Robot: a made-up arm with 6 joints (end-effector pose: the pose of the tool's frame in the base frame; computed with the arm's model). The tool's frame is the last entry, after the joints.
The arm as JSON. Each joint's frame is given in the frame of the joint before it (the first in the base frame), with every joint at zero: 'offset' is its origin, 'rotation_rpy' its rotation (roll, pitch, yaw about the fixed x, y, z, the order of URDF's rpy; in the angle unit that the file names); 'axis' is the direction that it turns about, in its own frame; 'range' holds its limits. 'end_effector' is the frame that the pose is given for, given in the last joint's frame.
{
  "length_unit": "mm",
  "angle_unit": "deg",
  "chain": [
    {
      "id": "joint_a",
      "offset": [
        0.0,
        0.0,
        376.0
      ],
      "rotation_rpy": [
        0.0,
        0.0,
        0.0
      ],
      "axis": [
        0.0,
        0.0,
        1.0
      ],
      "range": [
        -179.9,
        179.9
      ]
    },
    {
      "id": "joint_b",
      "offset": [
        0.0,
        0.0,
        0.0
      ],
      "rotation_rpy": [
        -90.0,
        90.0,
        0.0
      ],
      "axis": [
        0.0,
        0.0,
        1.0
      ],
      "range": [
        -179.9,
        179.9
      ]
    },
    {
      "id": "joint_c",
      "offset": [
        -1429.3,
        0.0,
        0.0
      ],
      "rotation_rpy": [
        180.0,
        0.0,
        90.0
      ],
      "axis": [
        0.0,
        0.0,
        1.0
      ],
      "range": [
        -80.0,
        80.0
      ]
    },
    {
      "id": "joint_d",
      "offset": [
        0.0,
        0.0,
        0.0
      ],
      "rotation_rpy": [
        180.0,
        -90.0,
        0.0
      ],
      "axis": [
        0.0,
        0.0,
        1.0
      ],
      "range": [
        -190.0,
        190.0
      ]
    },
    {
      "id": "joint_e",
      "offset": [
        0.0,
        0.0,
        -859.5
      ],
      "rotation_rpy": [
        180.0,
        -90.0,
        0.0
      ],
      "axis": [
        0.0,
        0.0,
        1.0
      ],
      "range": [
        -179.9,
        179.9
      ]
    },
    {
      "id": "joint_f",
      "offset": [
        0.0,
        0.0,
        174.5
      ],
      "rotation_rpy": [
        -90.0,
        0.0,
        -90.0
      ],
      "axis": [
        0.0,
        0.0,
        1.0
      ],
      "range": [
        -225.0,
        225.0
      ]
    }
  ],
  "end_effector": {
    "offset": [
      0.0,
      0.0,
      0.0
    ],
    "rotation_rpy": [
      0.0,
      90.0,
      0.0
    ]
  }
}
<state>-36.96 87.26 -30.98 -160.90 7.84 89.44</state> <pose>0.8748 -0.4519 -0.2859 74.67 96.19 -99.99</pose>
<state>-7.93 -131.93 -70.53 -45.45 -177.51 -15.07</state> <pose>-0.5544 -0.0464 0.1160 -9.23 113.39 26.76</pose>
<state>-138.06 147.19 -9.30 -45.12 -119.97 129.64</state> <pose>-0.0354 0.1337 -1.0548 87.10 -82.87 20.46</pose>
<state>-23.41 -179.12 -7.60 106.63 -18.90 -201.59</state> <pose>-0.8031 0.4021 -1.0918 -2.52 -119.89 126.44</pose>
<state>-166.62 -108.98 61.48 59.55 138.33 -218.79</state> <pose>2.1433 0.6007 -0.0948 -10.15 80.44 -92.10</pose>
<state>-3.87 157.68 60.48 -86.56 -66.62 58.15</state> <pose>0.2610 -0.0281 -1.7771 79.39 100.59 25.64</pose>
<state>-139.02 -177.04 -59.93 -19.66 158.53 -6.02</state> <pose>0.2042 0.3950 -0.2596 88.92 53.07 -104.65</pose>
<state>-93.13 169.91 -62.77 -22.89 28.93 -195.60</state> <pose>-0.1487 0.2252 -0.3065 44.13 8.01 101.28</pose>
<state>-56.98 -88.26 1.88 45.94 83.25 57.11</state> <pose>-0.9497 1.2387 1.2786 104.70 78.13 50.31</pose>
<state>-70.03 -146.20 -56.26 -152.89 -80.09 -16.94</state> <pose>-0.0981 0.7248 0.0477 21.07 4.14 83.46</pose>
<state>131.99 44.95 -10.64 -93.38 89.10 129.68</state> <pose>-0.9120 0.9978 0.5800 -91.96 -31.03 32.16</pose>
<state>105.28 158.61 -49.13 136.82 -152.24 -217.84</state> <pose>-0.0450 -0.3181 -0.6605 -48.66 23.88 81.58</pose>
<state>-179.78 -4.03 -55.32 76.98 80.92 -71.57</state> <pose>-0.5699 0.0371 1.2374 22.88 -31.82 -101.80</pose>
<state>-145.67 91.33 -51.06 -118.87 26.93 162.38</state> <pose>-0.4932 -0.4388 -0.0607 120.22 77.56 -4.34</pose>
